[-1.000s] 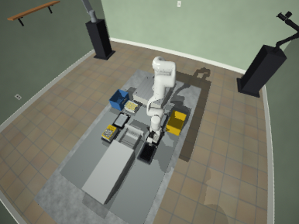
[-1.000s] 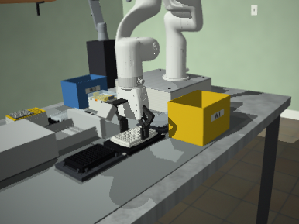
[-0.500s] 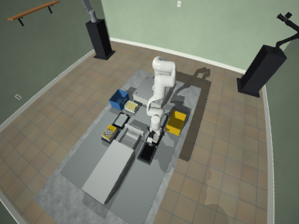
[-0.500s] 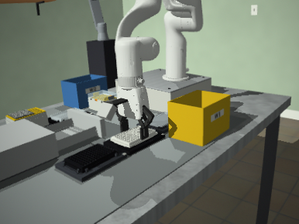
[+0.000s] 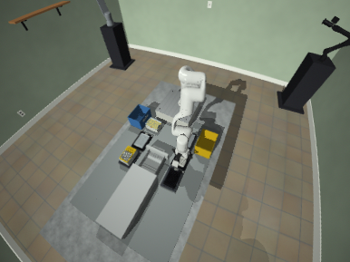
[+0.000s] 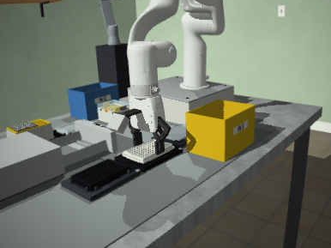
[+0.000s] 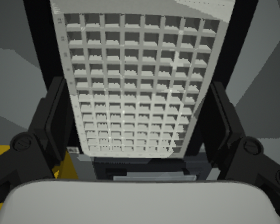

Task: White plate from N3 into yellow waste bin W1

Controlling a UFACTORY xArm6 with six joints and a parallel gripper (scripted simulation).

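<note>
The white plate is 10 mm below my hand. From my hand the other things lie so: black nest: 30 mm below; then black plate: 170 mm ahead, 10 mm to the right, 10 mm below; then yellow bin W1: 160 mm behind, 150 mm to the left, 10 mm above.
</note>
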